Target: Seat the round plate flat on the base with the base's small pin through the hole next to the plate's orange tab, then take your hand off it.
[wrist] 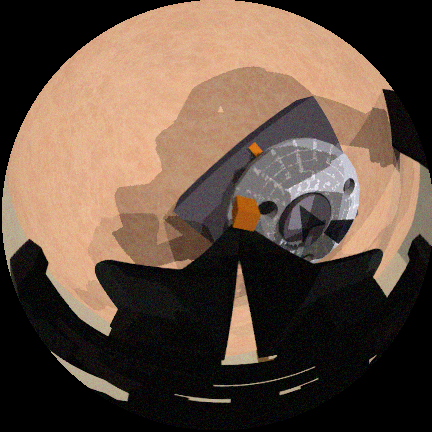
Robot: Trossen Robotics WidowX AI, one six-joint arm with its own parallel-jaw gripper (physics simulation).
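The round grey plate with pale markings lies over the dark square base. A dark gap or shadow shows along the plate's left rim, and I cannot tell whether it is flat. The plate's orange tab stands at its left rim, with a dark hole right beside it. I cannot make out the small pin in that hole. A small orange mark shows at the plate's upper left rim. My gripper is shut and empty, its tips at the tab's near side, covering the base's near part.
The base rests on a tan wooden table top. Shadows fall on the table around the base. A black object stands at the right edge of the view. The table's edge shows at the far left and right.
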